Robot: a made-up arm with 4 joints.
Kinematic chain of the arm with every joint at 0, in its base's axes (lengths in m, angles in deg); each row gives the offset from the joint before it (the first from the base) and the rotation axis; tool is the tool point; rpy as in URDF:
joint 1: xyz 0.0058 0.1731 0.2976 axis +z
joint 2: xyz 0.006 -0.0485 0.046 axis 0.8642 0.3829 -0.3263
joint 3: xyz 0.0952 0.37 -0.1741 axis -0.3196 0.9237 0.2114
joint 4: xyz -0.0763 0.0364 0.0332 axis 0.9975 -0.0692 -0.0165
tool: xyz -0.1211 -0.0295 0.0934 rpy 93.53 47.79 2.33
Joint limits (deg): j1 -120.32..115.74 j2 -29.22..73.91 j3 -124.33..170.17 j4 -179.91..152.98
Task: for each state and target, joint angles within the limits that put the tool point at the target. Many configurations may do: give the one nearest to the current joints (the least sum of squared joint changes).
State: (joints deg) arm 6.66 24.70 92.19 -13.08
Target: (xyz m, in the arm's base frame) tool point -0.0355 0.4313 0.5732
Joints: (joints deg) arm 39.56 40.68 40.40 11.19
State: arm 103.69 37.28 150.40 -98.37
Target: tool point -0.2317 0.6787 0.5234
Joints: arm 58.35 39.49 155.16 -91.67
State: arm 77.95 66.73 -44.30 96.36
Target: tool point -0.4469 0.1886 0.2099
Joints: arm 88.86 29.44 -51.93 98.23
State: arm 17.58 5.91 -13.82 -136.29
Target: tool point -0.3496 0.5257 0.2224
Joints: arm 38.41 9.90 -13.54 -134.37
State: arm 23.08 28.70 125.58 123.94
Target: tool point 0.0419 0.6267 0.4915
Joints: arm 45.61 42.47 160.42 138.05
